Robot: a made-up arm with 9 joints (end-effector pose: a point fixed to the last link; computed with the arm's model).
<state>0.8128 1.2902 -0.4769 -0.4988 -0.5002 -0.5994 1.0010 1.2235 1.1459</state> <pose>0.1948 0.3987 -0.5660 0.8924 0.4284 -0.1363 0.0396</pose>
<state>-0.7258 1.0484 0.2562 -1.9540 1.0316 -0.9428 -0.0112 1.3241 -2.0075</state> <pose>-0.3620 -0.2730 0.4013 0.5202 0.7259 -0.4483 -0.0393</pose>
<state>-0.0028 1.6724 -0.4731 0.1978 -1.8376 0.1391 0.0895 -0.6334 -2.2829</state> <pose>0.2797 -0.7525 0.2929 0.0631 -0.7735 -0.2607 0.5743</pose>
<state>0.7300 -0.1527 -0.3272 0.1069 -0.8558 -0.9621 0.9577 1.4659 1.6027</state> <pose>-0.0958 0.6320 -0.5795 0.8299 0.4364 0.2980 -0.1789</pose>
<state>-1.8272 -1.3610 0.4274 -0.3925 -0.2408 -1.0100 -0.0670 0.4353 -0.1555</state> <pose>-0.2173 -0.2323 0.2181 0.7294 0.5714 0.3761 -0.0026</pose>
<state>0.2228 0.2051 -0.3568 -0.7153 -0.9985 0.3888 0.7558 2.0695 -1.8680</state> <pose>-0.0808 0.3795 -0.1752 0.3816 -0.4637 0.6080 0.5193</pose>
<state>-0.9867 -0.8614 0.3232 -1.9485 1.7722 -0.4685 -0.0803 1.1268 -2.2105</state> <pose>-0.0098 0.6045 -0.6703 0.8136 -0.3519 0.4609 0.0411</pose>
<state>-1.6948 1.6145 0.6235 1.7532 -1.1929 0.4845 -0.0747 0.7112 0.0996</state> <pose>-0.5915 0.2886 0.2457 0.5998 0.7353 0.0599 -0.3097</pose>
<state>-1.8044 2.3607 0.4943 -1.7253 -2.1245 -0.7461 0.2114 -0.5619 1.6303</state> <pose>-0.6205 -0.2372 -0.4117 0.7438 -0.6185 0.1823 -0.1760</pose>
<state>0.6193 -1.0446 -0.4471 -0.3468 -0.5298 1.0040 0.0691 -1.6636 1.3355</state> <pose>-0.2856 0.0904 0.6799 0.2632 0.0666 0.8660 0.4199</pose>
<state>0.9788 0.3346 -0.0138 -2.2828 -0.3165 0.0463 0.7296 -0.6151 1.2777</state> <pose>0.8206 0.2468 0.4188 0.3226 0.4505 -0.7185 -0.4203</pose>
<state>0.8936 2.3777 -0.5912 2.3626 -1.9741 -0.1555 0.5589 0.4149 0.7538</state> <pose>0.1688 0.8656 0.0643 0.2348 0.6917 -0.6158 0.2952</pose>
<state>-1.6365 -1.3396 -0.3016 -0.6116 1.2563 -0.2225 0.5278 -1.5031 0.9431</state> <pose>-0.6754 -0.1890 -0.3642 0.5034 0.4438 0.2271 0.7057</pose>
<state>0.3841 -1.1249 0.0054 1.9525 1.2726 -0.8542 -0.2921 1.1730 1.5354</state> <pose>-0.2609 0.1832 0.5145 0.1238 -0.9855 -0.0435 -0.1076</pose>
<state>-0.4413 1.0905 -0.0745 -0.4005 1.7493 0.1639 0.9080 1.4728 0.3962</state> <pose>-0.2868 -0.0329 0.5278 0.5462 -0.7747 0.2787 -0.1545</pose>
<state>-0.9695 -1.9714 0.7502 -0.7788 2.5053 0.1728 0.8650 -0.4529 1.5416</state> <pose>0.2884 1.0761 0.1382 0.3864 0.4829 -0.7460 0.2468</pose>
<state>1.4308 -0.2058 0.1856 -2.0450 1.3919 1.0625 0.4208 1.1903 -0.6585</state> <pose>0.3284 -0.2884 -0.0929 0.4120 0.3349 0.8128 -0.2396</pose>
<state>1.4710 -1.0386 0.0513 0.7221 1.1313 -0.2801 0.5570 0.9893 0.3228</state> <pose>0.4133 -0.1156 0.1719 0.4481 -0.4554 -0.1997 0.7429</pose>
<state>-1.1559 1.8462 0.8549 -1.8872 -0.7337 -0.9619 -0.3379 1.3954 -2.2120</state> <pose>0.5101 -0.2430 0.2945 0.6679 0.3923 -0.0047 -0.6324</pose>
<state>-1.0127 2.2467 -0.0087 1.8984 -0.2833 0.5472 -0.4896 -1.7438 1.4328</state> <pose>-0.7531 0.3753 0.2842 0.4171 0.6260 -0.4177 0.5096</pose>
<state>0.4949 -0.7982 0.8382 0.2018 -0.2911 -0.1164 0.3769 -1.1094 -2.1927</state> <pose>0.6072 0.3532 0.2228 0.5196 0.3020 0.1642 -0.7822</pose>
